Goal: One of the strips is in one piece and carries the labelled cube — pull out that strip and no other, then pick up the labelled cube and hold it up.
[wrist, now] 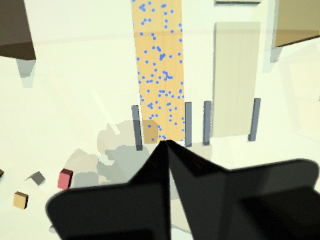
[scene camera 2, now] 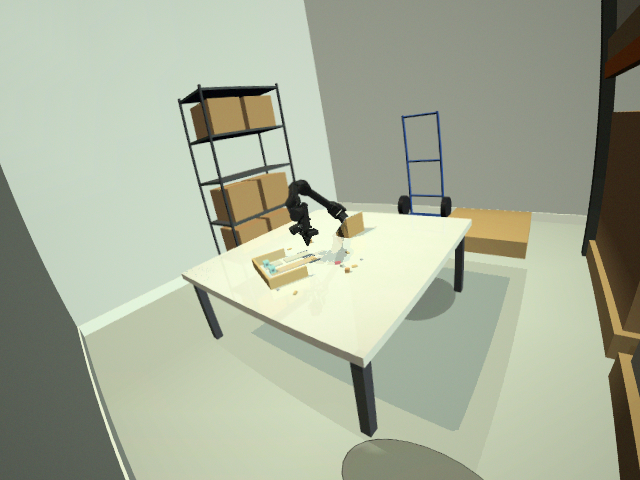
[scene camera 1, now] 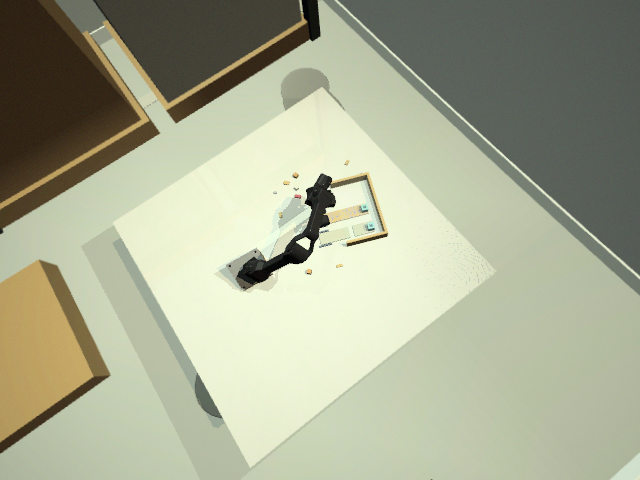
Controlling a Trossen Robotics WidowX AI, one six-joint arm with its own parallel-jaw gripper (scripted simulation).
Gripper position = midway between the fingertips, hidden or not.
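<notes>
There is a pale strip (wrist: 235,55) here, and I can see my gripper (wrist: 165,145) too. The gripper is shut and holds nothing.
</notes>
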